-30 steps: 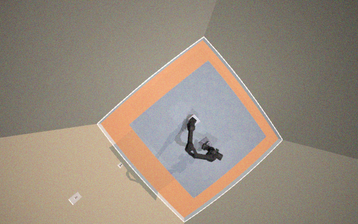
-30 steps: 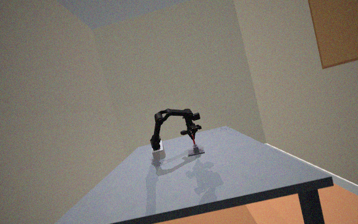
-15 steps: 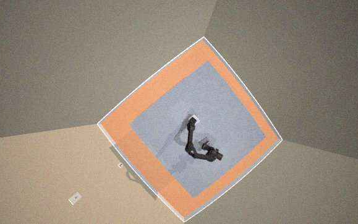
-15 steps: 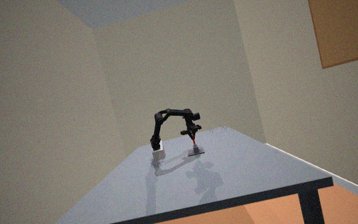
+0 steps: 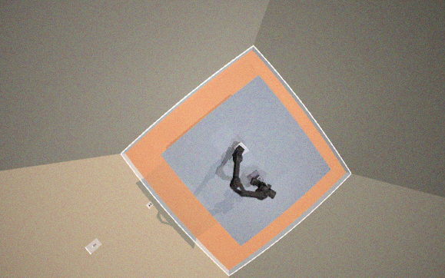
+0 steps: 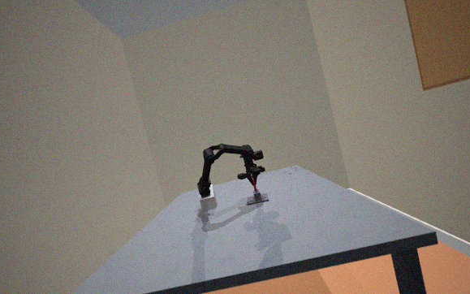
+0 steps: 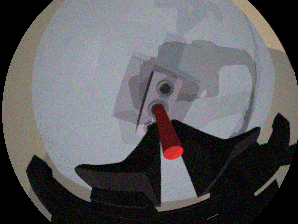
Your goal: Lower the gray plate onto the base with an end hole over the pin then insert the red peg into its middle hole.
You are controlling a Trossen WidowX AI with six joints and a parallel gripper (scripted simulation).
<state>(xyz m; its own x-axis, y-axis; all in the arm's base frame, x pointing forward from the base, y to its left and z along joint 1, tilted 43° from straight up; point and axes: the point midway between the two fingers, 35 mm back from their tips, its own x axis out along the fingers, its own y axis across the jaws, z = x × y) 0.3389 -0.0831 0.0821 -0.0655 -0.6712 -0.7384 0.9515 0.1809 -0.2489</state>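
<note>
My gripper tip is right at the red peg. Also, from my gripper tip: square base (2 cm to the left, 9 cm below); gray plate (5 cm below).
</note>
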